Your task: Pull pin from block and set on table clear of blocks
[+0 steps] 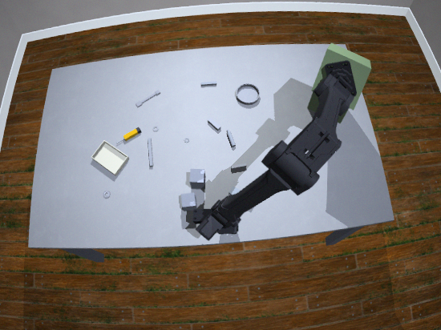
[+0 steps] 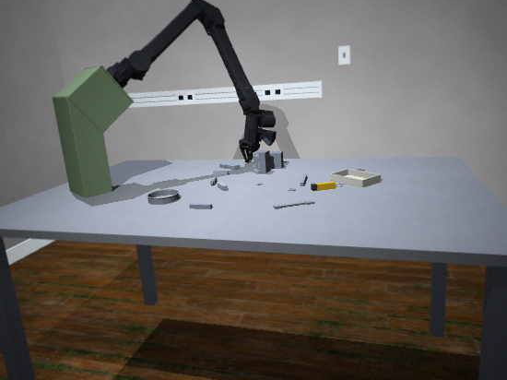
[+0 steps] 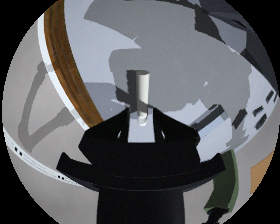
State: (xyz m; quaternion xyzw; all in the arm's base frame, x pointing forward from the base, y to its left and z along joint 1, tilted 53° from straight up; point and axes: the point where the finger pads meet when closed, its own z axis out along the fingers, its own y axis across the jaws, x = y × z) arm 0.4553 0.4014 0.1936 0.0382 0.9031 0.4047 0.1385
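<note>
My gripper is now 20 mm short of the pale pin. The rest, counted from my hand: long bar: 340 mm ahead, 260 mm to the right; then white tray: 510 mm ahead, 230 mm to the right; then grey block: 130 mm ahead, 160 mm to the right, 40 mm above.
</note>
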